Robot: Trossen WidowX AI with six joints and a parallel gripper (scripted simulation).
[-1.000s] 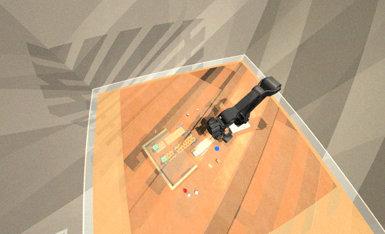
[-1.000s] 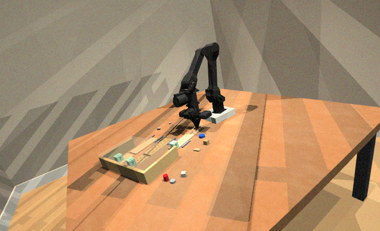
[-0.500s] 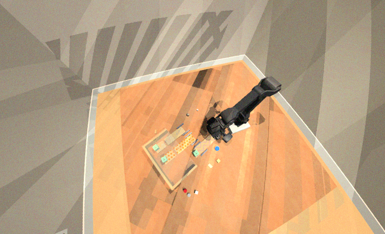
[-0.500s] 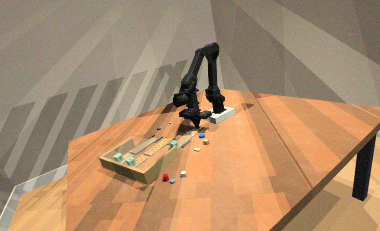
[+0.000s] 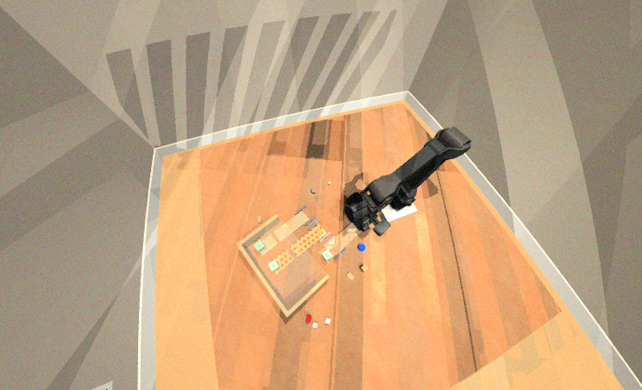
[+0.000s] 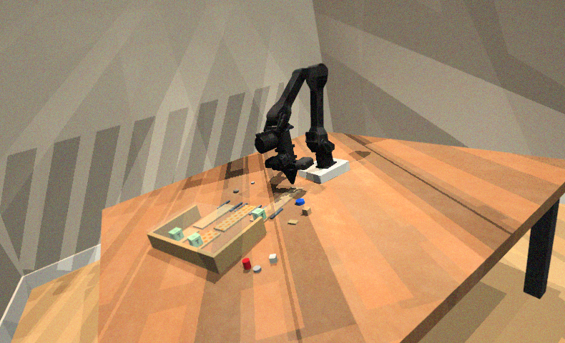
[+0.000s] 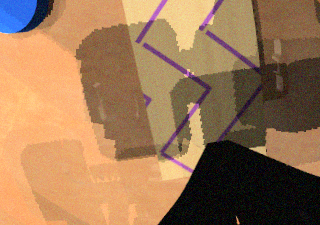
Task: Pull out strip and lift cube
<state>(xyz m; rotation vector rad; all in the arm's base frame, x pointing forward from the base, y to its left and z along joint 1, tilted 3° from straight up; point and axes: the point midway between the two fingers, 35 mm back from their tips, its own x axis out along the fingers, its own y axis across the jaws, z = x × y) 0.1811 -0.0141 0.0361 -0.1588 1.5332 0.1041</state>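
My gripper tip is 6 cm short of the blue disc, 9 cm to the right of it and 2 cm above it. The rest, counted from my gripper tip: red cylinder (37 cm ahead, 20 cm to the left, 2 cm below); orange-dotted strip (24 cm ahead, 5 cm to the right, 3 cm below).
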